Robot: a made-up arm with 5 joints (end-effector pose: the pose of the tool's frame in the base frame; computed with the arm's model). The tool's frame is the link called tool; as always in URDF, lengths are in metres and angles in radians. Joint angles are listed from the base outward.
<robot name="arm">
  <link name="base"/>
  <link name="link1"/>
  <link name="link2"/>
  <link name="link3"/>
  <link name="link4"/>
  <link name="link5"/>
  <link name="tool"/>
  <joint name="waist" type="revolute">
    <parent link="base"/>
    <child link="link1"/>
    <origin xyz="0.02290 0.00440 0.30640"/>
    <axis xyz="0 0 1"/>
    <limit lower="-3.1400" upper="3.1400" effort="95" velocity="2"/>
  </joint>
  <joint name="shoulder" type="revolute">
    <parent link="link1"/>
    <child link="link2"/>
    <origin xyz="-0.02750 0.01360 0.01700"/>
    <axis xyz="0 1 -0.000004"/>
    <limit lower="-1.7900" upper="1.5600" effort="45" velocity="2.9"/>
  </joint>
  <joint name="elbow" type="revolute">
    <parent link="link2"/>
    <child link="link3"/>
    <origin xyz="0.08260 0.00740 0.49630"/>
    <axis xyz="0 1 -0.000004"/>
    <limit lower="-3.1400" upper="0.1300" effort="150" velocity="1.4"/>
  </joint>
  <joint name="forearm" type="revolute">
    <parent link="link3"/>
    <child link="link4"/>
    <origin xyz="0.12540 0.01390 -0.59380"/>
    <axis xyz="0 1 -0.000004"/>
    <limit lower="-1.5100" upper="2.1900" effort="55" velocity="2.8"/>
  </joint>
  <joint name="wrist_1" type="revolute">
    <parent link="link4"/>
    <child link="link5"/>
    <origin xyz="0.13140 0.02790 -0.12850"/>
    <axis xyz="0 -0.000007 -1"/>
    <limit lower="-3.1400" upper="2.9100" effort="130" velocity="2.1"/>
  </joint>
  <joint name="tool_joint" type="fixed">
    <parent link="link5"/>
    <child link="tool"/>
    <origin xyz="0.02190 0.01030 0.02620"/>
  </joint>
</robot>
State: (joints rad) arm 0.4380 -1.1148 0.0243 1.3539 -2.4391
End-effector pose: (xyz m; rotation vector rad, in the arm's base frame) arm 0.1978 0.1626 0.3261 0.3210 0.2059 2.8540
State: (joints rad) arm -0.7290 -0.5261 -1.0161 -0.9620 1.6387
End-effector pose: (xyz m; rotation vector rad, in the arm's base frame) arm 0.3033 -0.1921 1.0681 1.2204 -2.4954 -0.8487
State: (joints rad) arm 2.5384 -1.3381 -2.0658 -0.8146 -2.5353
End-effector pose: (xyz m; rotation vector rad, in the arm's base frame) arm 0.7324 -0.5654 1.0130 0.0033 -2.1500 -0.7302
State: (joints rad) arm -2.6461 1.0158 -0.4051 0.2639 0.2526
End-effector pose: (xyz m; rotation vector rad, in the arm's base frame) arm -0.1396 -0.1599 -0.2283 1.1588 0.4548 -2.6432
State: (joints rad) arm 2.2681 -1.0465 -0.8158 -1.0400 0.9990
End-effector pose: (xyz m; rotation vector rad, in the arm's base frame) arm -0.0113 -0.0326 1.0695 2.9358 0.1845 0.2096
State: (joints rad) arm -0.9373 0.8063 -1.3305 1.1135 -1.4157
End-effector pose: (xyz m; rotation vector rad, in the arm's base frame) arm 0.5897 -0.6220 0.0017 0.5492 0.2285 0.4644
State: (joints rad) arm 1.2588 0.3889 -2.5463 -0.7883 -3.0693
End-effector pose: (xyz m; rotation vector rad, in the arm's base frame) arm 0.1480 0.5686 1.3060 2.3772 1.8662 -0.2462
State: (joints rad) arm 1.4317 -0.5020 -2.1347 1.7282 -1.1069
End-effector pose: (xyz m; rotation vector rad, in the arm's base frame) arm -0.0431 0.1605 1.4198 0.1915 -1.1688 2.3161
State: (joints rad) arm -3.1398 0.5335 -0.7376 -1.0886 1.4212
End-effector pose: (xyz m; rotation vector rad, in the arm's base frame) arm -0.6543 -0.0395 0.2639 1.0936 0.9428 1.4517
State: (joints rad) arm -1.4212 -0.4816 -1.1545 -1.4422 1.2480
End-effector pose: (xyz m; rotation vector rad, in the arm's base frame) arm 0.1063 -0.2448 1.0769 -0.2703 -3.1136 -0.0962
